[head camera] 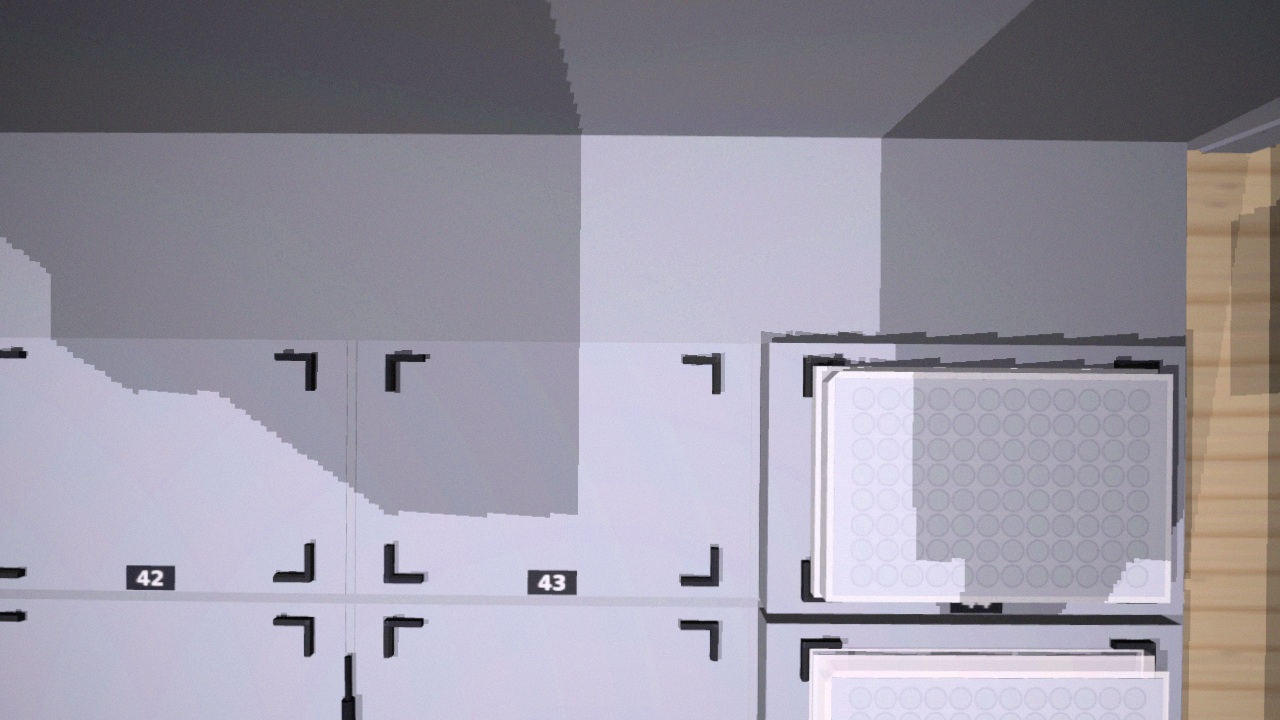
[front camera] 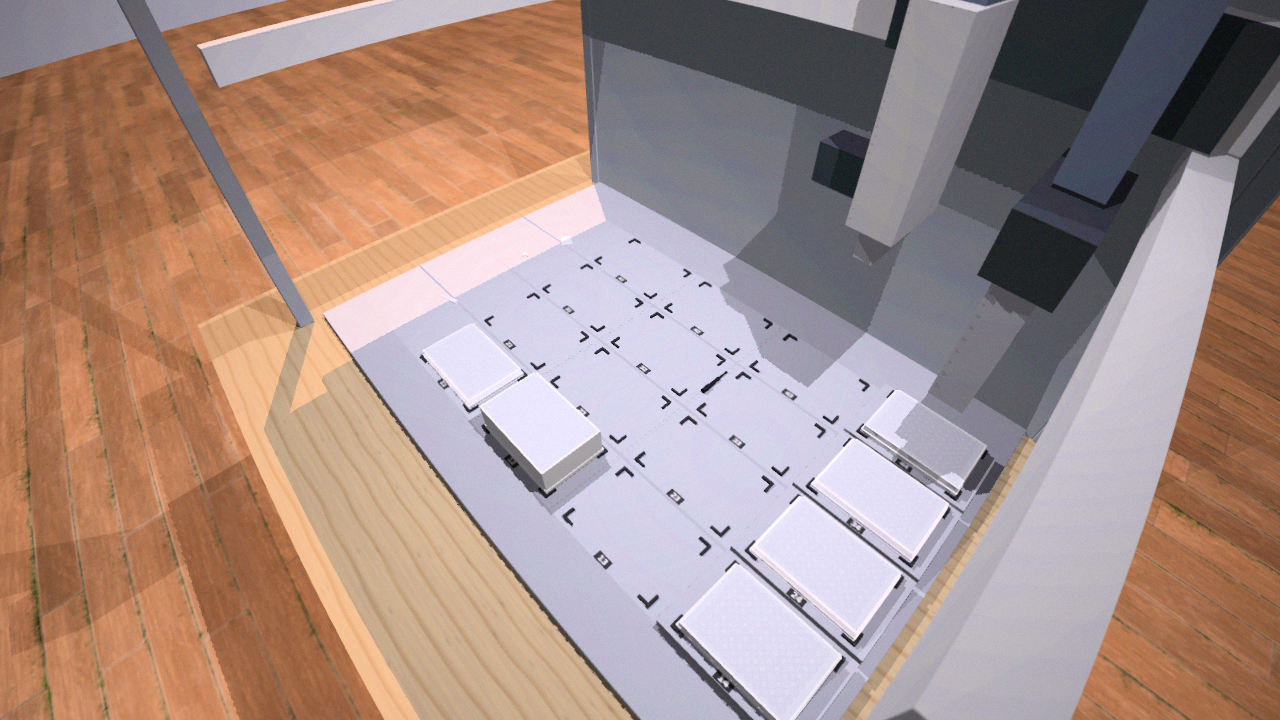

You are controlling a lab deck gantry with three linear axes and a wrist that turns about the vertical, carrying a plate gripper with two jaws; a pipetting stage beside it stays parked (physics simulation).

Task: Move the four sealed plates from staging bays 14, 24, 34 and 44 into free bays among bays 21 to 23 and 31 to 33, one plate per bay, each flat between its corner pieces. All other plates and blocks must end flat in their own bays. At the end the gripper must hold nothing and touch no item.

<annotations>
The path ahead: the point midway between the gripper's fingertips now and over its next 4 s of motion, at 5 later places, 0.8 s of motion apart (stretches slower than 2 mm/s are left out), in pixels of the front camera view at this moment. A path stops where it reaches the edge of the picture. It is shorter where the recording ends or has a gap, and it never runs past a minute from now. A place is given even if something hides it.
My gripper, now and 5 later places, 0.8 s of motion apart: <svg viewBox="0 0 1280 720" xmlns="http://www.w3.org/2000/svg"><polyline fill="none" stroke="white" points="975,361 965,376 945,356 803,317 803,309 806,302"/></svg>
</annotations>
